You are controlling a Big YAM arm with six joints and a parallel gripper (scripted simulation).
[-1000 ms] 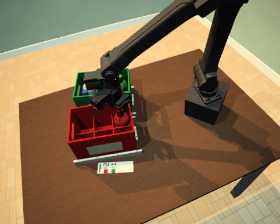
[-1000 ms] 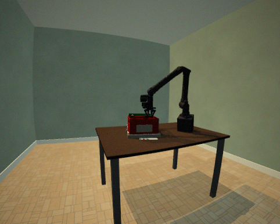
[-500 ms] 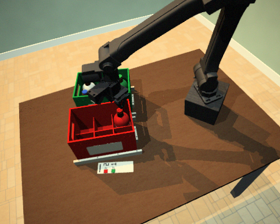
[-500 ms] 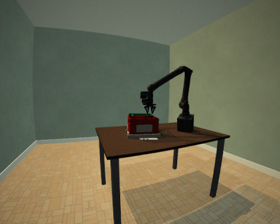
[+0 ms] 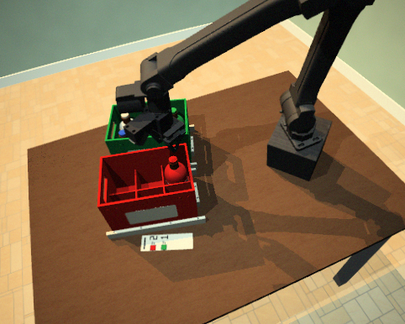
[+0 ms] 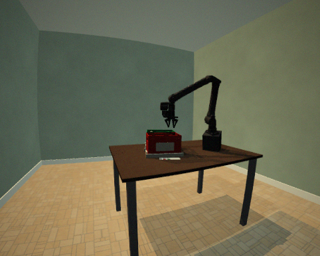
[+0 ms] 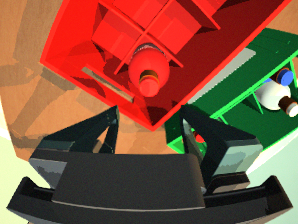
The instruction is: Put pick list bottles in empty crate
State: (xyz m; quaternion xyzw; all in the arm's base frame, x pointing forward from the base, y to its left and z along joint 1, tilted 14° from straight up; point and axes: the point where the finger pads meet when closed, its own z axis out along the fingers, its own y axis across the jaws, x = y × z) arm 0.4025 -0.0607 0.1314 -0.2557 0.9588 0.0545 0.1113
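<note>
My hand is 23 cm to the left of the green bottle, 15 cm above it and 6 cm past it. Also, from my hand: red crate: 15 cm below, 9 cm ahead, 3 cm to the left; red bottle: 15 cm below, 1 cm behind; green crate: 20 cm to the right, 15 cm below, 3 cm ahead.
</note>
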